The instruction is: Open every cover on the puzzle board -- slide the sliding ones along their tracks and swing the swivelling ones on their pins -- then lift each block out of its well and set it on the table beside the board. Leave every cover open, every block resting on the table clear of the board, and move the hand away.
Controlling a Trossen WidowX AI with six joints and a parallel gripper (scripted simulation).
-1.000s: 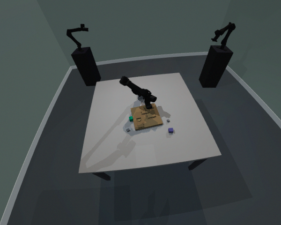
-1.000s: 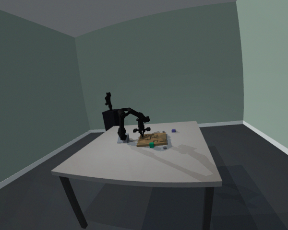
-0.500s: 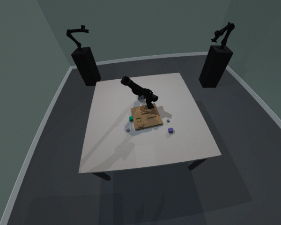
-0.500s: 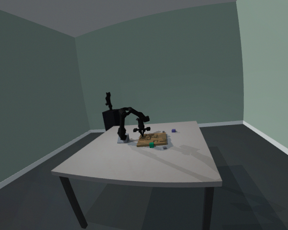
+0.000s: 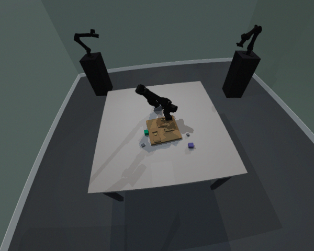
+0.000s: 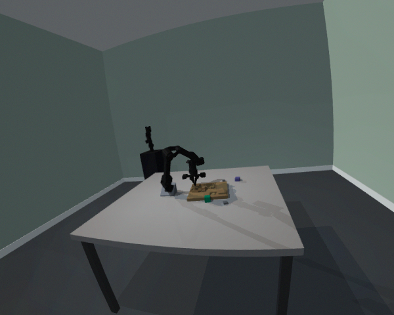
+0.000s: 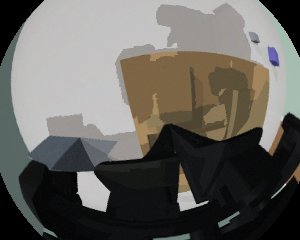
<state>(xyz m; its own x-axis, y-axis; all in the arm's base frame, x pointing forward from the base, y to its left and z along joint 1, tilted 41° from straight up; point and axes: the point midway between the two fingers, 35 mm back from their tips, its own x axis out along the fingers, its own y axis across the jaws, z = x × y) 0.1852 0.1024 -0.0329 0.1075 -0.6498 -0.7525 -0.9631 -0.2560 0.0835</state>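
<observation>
Right now the tan puzzle board is 12 cm ahead of my gripper tip, 3 cm to the right of it and 2 cm below it. The rest, counted from my gripper tip: green block 17 cm ahead, 20 cm to the right, 2 cm below; purple block 31 cm ahead, 21 cm to the left, 2 cm below.
</observation>
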